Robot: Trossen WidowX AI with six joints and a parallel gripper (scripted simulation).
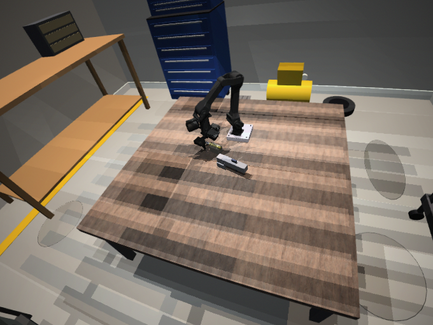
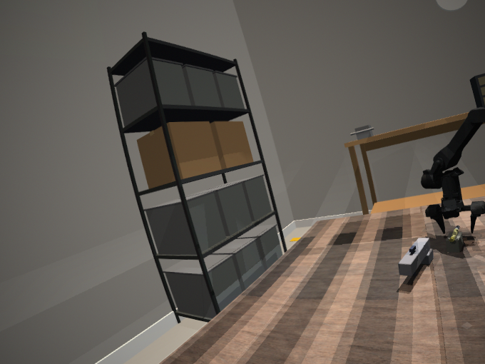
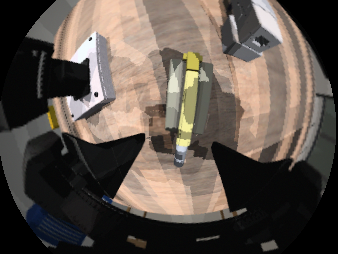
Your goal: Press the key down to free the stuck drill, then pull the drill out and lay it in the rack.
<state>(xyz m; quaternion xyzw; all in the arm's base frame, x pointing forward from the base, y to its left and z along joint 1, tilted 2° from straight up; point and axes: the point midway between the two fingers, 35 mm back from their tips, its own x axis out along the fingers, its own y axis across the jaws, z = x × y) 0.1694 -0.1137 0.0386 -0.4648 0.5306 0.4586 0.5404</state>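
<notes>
My gripper tip is now 4 cm to the right of the drill, 1 cm below it and 1 cm short of it. Round my gripper tip: small rack (5 cm to the left, 1 cm below, 1 cm ahead); grey housing block (20 cm to the left, 11 cm ahead, 1 cm above); dark key (23 cm to the left, 11 cm ahead, 2 cm above).
</notes>
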